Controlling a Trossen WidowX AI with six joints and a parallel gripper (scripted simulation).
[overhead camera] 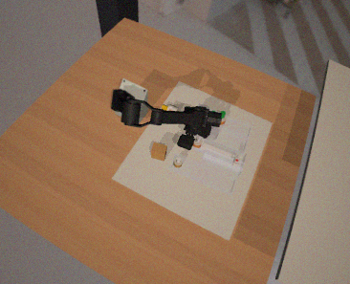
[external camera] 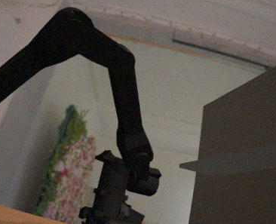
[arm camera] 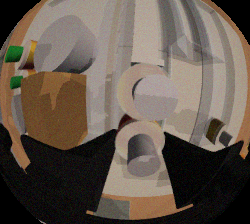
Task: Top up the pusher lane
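The brown box is 80 mm to the left of my gripper tip and 10 mm above it. Also, from my gripper tip: clear lane rack (150 mm ahead, 10 mm to the left, 10 mm below); pale pusher part (150 mm ahead, 20 mm above).
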